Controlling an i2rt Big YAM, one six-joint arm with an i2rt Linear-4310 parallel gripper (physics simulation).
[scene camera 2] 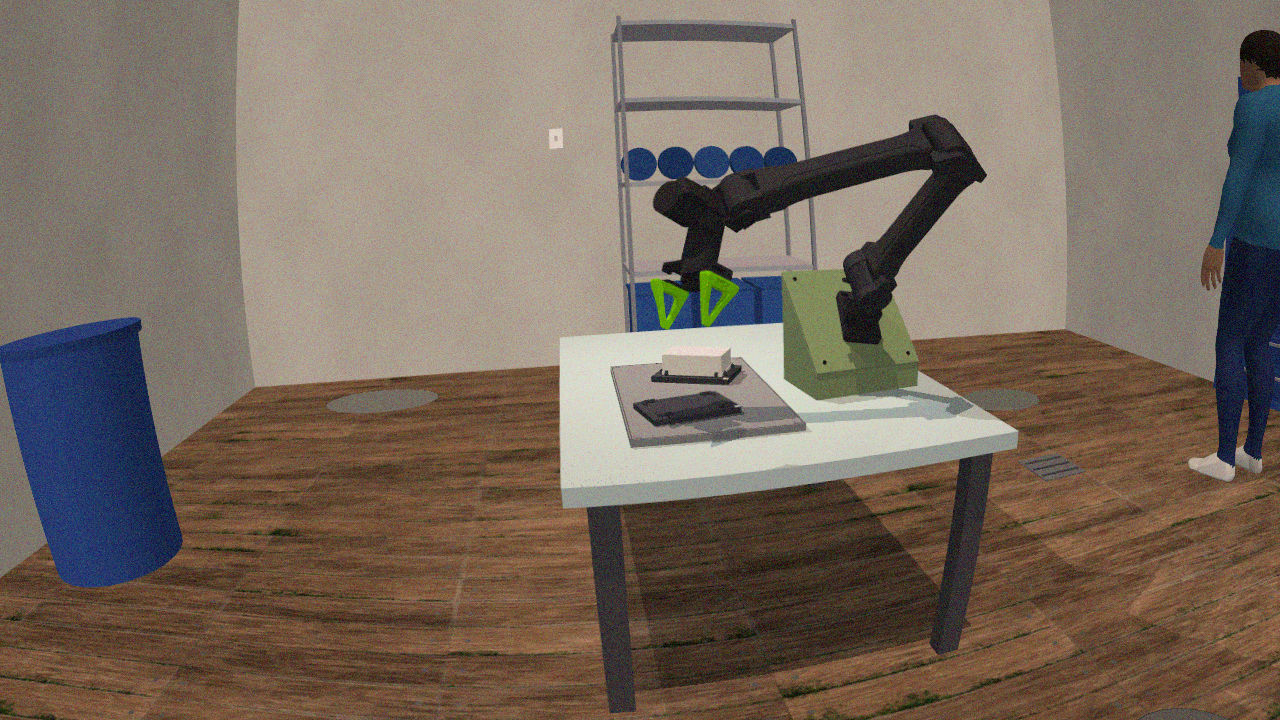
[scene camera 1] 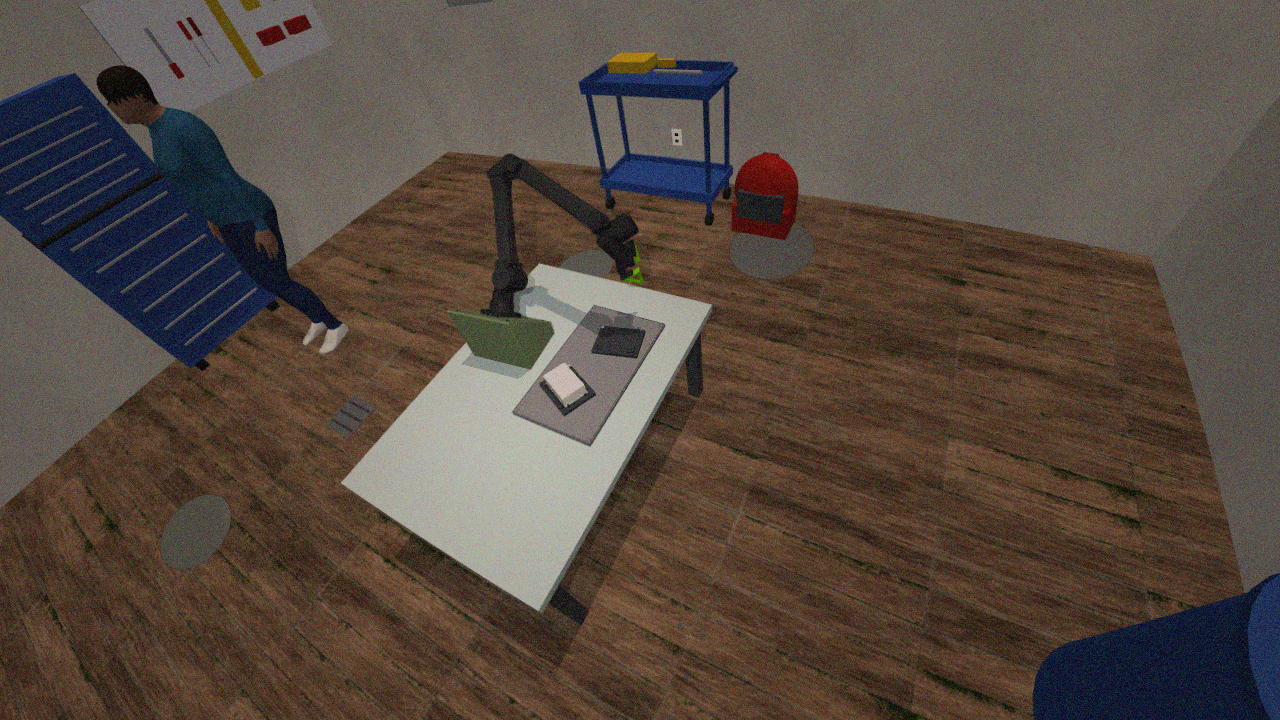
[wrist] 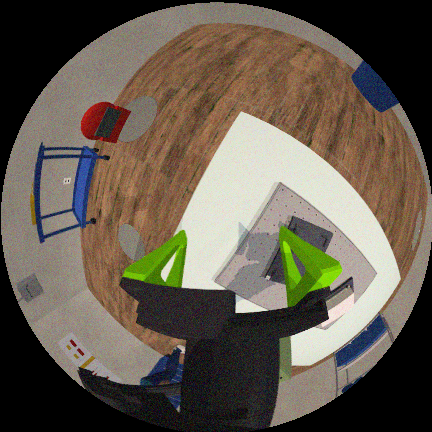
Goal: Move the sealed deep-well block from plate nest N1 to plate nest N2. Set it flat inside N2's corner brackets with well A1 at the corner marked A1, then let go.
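Frame: origin at the arm's base, x left, y ahead, z down, level; millimetres.
Seen in the pictures: gripper, fingertip midpoint: [scene camera 2: 684, 327] [scene camera 1: 640, 272] [wrist: 232, 232]; arm's base at its link origin: [scene camera 2: 857, 319] [scene camera 1: 500, 315].
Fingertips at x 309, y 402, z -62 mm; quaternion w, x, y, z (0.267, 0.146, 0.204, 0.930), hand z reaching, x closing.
Offsets run from my fingertips to a thing's top centre. Level surfaces: height alone.
The white deep-well block @(dx -419, dy -72, dz +131 mm) [scene camera 1: 565, 383] [scene camera 2: 696, 360] [wrist: 341, 304] sits in a dark nest @(dx -419, dy -72, dz +163 mm) [scene camera 1: 581, 402] [scene camera 2: 693, 379] on the grey perforated board @(dx -299, dy -52, dz +184 mm) [scene camera 1: 608, 380] [scene camera 2: 637, 385] [wrist: 355, 255]. It looks flat. Its well A1 and the nest labels cannot be read. A second dark nest @(dx -174, dy -19, dz +167 mm) [scene camera 1: 617, 341] [scene camera 2: 684, 408] [wrist: 312, 233] with no block on it lies on the same board, partly behind a finger in the wrist view. My gripper [scene camera 1: 633, 280] [scene camera 2: 686, 325] [wrist: 232, 232] has green fingers, is open and empty, and hangs well above the table, apart from the block and both nests.
A green angled block [scene camera 1: 505, 344] [scene camera 2: 805, 358] stands at the arm's base on the white table @(dz +198 mm) [scene camera 1: 465, 447] [scene camera 2: 787, 452] [wrist: 240, 155], beside the board. A person [scene camera 1: 210, 170] [scene camera 2: 1253, 197] stands on the floor away from the table. A blue cart [scene camera 1: 657, 87] stands farther off.
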